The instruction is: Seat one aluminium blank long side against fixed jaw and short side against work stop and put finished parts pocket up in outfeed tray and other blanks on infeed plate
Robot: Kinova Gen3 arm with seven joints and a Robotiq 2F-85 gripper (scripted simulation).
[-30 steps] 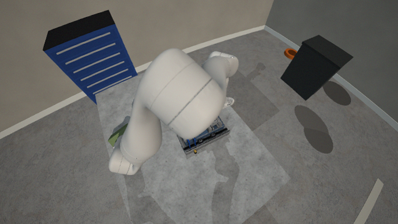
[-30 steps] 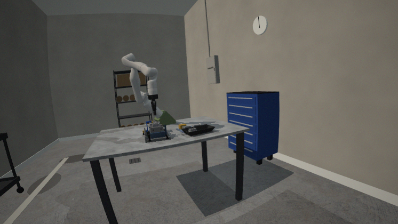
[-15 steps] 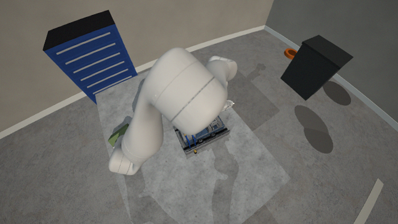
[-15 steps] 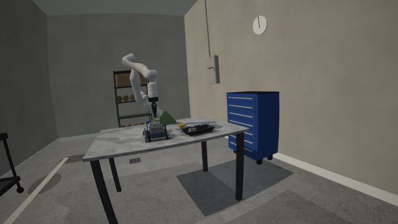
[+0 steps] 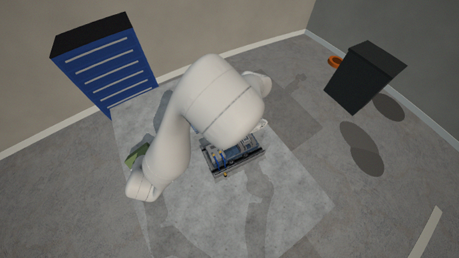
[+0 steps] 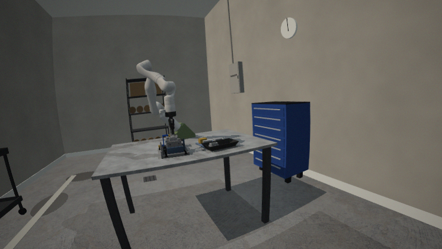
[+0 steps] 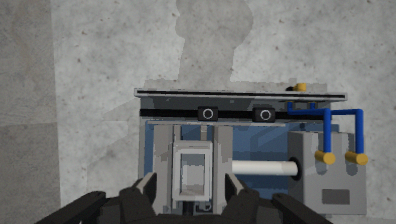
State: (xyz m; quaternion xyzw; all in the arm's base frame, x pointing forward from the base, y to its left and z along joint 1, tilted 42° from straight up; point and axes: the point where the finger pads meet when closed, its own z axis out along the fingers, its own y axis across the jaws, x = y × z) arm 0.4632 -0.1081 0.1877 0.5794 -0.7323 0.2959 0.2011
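The white rod is 8 cm below my hand, 8 cm behind it and 2 cm to the left of it. Round my hand: brass blank: 28 cm to the left, 13 cm below, 11 cm behind; then vise: 11 cm below, 6 cm behind, 2 cm to the left.
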